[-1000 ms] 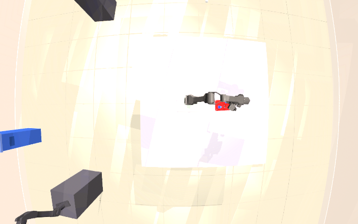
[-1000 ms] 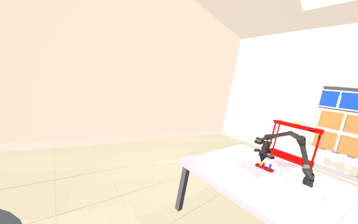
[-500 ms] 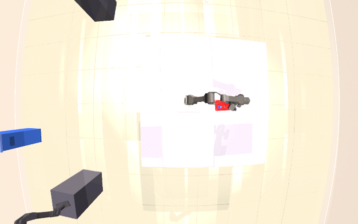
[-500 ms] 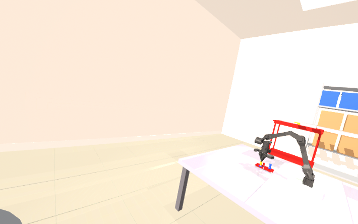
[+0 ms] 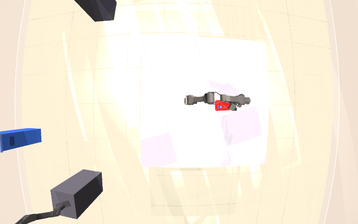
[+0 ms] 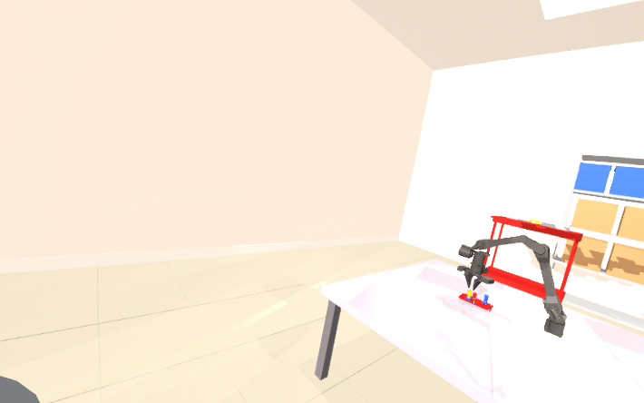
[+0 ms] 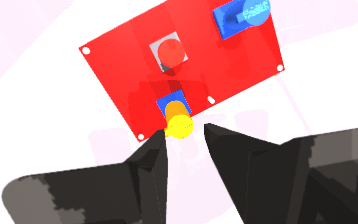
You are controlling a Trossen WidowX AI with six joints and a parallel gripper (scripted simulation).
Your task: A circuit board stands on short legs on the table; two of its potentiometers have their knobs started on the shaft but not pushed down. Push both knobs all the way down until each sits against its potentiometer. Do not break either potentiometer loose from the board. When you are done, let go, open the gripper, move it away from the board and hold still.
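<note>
My gripper tip is now 2 cm above the orange knob. The rest, counted from my gripper tip: blue knob (7 cm behind, 5 cm to the right, 3 cm below).
</note>
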